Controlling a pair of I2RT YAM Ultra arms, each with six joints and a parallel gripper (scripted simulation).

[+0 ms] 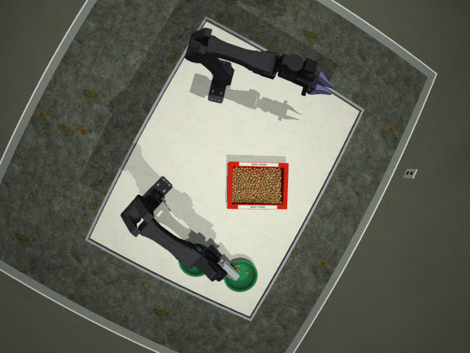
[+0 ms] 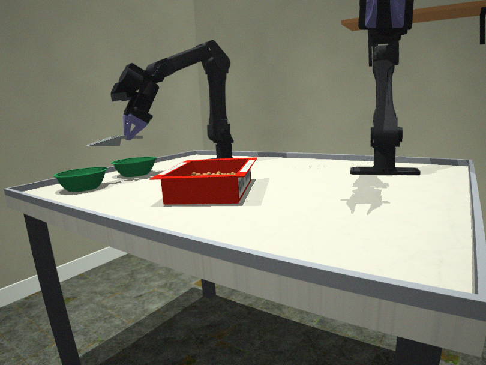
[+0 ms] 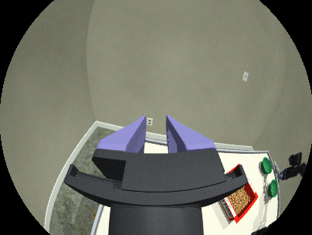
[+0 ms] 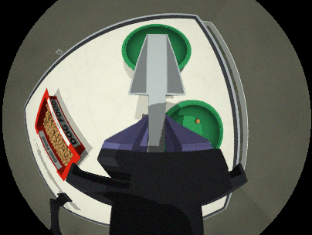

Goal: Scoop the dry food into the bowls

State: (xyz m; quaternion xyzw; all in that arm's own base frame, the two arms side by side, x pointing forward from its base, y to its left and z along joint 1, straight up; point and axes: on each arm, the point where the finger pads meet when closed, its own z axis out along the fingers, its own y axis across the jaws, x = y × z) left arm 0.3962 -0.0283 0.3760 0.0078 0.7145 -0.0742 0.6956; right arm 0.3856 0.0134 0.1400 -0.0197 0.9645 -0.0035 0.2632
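Right now my right hand is 4 cm short of the grey scoop, 1 cm to the left of it and 1 cm above it. Round my right hand: box (37 cm to the left, 10 cm below, 1 cm ahead).
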